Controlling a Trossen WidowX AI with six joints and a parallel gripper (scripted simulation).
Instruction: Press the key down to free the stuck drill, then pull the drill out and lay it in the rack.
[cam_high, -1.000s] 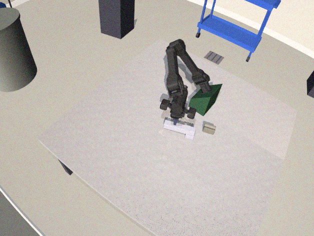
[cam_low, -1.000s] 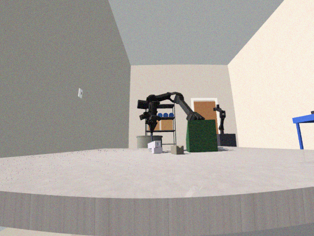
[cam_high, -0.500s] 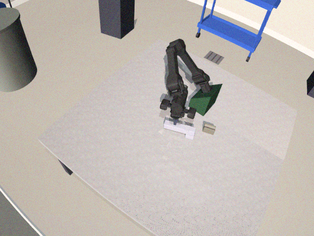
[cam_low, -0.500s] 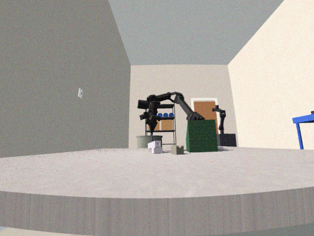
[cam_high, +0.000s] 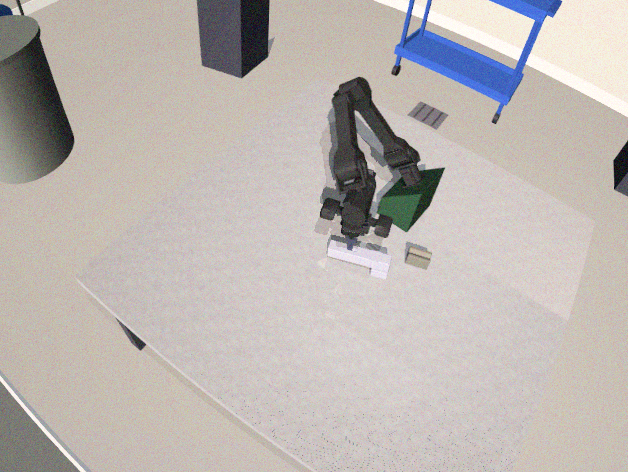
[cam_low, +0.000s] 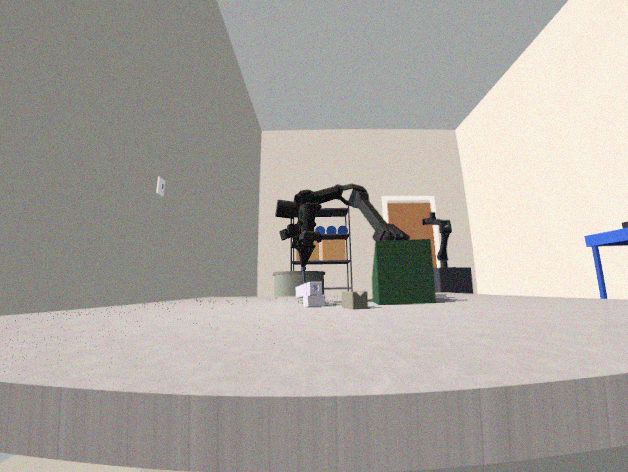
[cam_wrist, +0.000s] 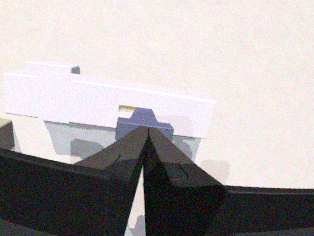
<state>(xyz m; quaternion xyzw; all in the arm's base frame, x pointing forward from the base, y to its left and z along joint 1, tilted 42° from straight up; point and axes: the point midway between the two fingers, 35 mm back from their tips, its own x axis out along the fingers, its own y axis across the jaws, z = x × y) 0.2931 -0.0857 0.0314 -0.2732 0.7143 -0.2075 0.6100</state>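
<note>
Right now my gripper tip is 3 cm above the key. Round my gripper tip: drill (1 cm behind, 6 cm to the left, 7 cm below); then housing (1 cm behind, 4 cm to the left, 8 cm below); then rack (11 cm behind, 19 cm to the left, 10 cm below).
</note>
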